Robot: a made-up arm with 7 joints. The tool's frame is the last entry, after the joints.
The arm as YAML. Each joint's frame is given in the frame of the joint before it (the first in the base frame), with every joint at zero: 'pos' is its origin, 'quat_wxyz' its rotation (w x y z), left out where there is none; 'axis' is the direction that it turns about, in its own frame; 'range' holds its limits. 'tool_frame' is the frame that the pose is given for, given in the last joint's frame.
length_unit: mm
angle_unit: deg
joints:
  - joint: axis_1
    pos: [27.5, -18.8, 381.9]
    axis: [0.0, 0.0, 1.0]
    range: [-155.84, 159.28]
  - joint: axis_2
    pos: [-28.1, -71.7, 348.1]
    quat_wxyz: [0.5, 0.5, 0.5, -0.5]
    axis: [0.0, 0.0, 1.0]
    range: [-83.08, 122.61]
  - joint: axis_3
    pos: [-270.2, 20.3, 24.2]
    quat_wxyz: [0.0, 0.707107, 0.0, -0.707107]
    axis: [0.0, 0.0, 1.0]
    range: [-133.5, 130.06]
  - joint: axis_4
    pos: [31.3, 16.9, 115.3]
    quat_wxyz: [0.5, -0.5, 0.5, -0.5]
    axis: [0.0, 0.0, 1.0]
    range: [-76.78, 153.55]
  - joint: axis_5
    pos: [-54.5, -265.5, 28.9]
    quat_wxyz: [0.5, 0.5, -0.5, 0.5]
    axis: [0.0, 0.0, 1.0]
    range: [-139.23, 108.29]
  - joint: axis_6
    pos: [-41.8, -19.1, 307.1]
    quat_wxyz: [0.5, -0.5, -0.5, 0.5]
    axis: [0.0, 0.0, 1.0]
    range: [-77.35, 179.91]
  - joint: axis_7
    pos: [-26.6, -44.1, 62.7]
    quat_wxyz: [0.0, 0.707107, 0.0, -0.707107]
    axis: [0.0, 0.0, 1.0]
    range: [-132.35, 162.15]
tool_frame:
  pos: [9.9, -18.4, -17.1]
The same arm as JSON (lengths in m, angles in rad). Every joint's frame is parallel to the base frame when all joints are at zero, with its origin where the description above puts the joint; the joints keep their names.
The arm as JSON. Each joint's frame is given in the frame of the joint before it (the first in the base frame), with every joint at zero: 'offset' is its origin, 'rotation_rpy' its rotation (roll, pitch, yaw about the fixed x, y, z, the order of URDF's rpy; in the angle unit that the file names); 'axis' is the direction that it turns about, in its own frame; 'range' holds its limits. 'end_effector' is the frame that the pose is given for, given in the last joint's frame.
{"length_unit": "m", "angle_unit": "rad", "chain": [
  {"id": "axis_1", "offset": [0.0275, -0.0188, 0.3819], "rotation_rpy": [0.0, 0.0, 0.0], "axis": [0.0, 0.0, 1.0], "range": [-2.7199, 2.78]},
  {"id": "axis_2", "offset": [-0.0281, -0.0717, 0.3481], "rotation_rpy": [0.0, 0.0, 0.0], "axis": [0.0, -1.0, 0.0], "range": [-1.45, 2.1399]},
  {"id": "axis_3", "offset": [0.0203, -0.0242, 0.2702], "rotation_rpy": [0.0, 0.0, 0.0], "axis": [0.0, 0.0, 1.0], "range": [-2.33, 2.27]},
  {"id": "axis_4", "offset": [-0.0169, 0.0313, 0.1153], "rotation_rpy": [0.0, 0.0, 0.0], "axis": [0.0, 1.0, 0.0], "range": [-1.3401, 2.68]},
  {"id": "axis_5", "offset": [-0.0545, 0.0289, 0.2655], "rotation_rpy": [0.0, 0.0, 0.0], "axis": [0.0, 0.0, 1.0], "range": [-2.43, 1.89]},
  {"id": "axis_6", "offset": [0.0191, -0.0418, 0.3071], "rotation_rpy": [0.0, 0.0, 0.0], "axis": [0.0, -1.0, 0.0], "range": [-1.35, 3.14]},
  {"id": "axis_7", "offset": [0.0266, -0.0627, 0.0441], "rotation_rpy": [0.0, 0.0, 0.0], "axis": [1.0, 0.0, 0.0], "range": [-2.3099, 2.8301]}
], "end_effector": {"offset": [-0.0171, 0.0099, -0.0184], "rotation_rpy": [1.5708, 0.0, 1.5708]}}

